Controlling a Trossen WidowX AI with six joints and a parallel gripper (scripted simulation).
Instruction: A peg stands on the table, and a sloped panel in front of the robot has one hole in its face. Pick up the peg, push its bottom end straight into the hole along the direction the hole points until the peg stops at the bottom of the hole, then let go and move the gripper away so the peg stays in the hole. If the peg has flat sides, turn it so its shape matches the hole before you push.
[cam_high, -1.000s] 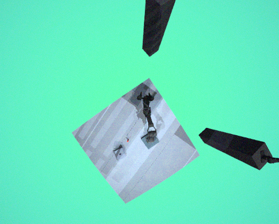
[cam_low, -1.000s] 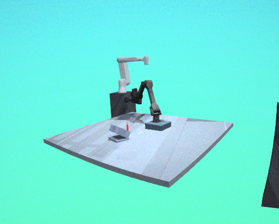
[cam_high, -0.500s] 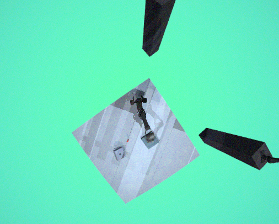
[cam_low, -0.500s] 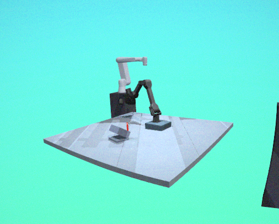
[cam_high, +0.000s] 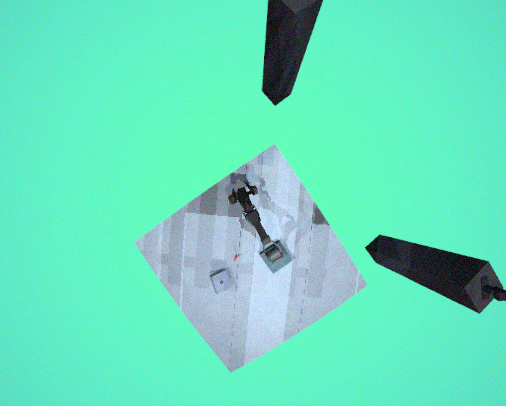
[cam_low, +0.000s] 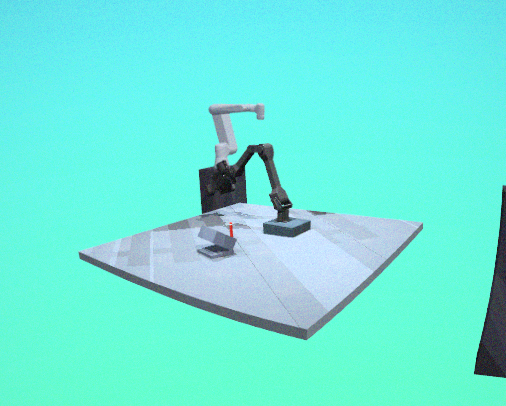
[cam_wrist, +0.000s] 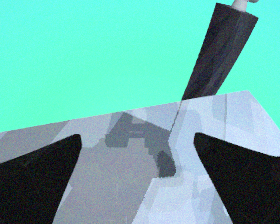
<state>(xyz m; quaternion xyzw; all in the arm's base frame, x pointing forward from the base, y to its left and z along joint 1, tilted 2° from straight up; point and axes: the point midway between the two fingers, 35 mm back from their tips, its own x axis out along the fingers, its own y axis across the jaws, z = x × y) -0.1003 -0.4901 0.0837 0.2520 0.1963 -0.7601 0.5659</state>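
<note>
My gripper tip is 340 mm short of the red peg, 360 mm to the right of it and 70 mm above it. Round my gripper tip: flat base plate: 540 mm ahead, 420 mm to the left, 120 mm below; sloped grey panel: 530 mm ahead, 420 mm to the left, 60 mm below.
</note>
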